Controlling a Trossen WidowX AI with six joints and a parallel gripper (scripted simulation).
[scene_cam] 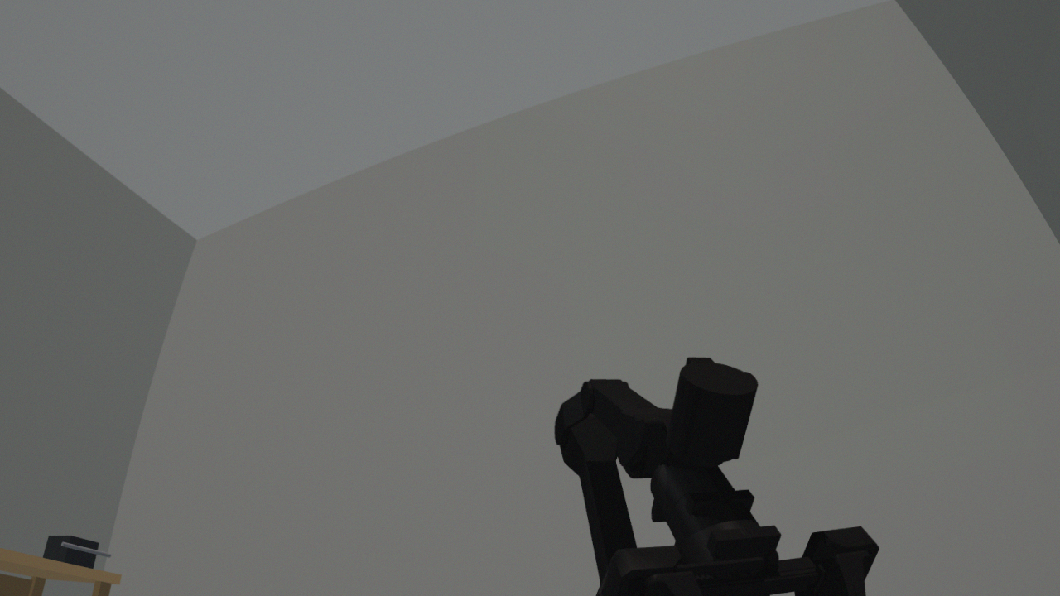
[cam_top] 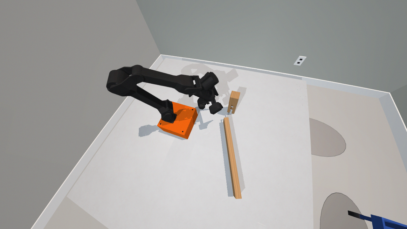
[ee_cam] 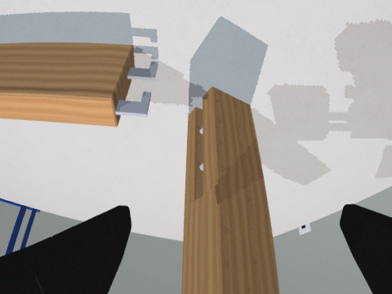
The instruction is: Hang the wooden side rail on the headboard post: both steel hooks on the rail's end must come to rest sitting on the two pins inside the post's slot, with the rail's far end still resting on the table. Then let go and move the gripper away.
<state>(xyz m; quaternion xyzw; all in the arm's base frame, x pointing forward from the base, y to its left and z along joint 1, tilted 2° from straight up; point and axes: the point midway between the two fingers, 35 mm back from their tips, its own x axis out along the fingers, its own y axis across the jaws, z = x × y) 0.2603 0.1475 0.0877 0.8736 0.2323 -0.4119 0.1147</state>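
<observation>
Right now my gripper tip is 80 mm short of the headboard post, 40 mm to the right of it and 60 mm above it.
</observation>
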